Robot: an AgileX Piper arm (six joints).
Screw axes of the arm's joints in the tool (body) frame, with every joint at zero. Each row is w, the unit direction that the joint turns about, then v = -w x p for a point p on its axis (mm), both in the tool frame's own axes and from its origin. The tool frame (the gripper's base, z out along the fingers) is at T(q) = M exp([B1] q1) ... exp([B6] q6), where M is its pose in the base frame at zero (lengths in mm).
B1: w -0.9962 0 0.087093 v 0 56.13 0
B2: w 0 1 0 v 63.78 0 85.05
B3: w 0 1 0 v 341.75 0 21.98
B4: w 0 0 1 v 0 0 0
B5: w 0 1 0 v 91 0 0
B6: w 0 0 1 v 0 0 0
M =
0.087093 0 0.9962 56.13
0 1 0 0
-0.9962 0 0.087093 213.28
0 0 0 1
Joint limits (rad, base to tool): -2.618..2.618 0..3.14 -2.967..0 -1.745..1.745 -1.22..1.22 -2.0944..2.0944
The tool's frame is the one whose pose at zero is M.
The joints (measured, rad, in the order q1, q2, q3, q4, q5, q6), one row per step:
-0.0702 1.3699 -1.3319 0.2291 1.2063 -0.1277
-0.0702 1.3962 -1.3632 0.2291 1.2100 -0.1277
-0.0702 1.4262 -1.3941 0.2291 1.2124 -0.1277
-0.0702 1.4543 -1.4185 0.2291 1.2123 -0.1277
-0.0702 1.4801 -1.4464 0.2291 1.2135 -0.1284
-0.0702 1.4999 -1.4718 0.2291 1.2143 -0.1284
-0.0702 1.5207 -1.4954 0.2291 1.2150 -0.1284
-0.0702 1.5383 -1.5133 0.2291 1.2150 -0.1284
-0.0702 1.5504 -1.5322 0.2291 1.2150 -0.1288
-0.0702 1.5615 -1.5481 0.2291 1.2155 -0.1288
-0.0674 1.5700 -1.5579 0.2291 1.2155 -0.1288
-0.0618 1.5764 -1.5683 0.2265 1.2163 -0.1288
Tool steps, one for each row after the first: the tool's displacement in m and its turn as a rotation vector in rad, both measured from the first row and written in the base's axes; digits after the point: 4 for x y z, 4 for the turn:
0.0074 -0.0005 0.0017 -0.0001 -0.0014 0.0008
0.0158 -0.0011 0.0021 -0.0001 0.0000 0.0014
0.0236 -0.0016 0.0010 0.0002 0.0036 0.0014
0.0309 -0.0021 0.0013 -0.0002 0.0026 0.0023
0.0367 -0.0025 0.0025 -0.0005 -0.0022 0.0024
0.0427 -0.0029 0.0029 -0.0007 -0.0043 0.0026
0.0477 -0.0033 0.0025 -0.0007 -0.0046 0.0026
0.0514 -0.0036 0.0040 -0.0014 -0.0115 0.0030
0.0547 -0.0038 0.0050 -0.0017 -0.0158 0.0031
0.0571 -0.0030 0.0051 -0.0018 -0.0171 0.0059
0.0590 -0.0015 0.0059 -0.0045 -0.0201 0.0115

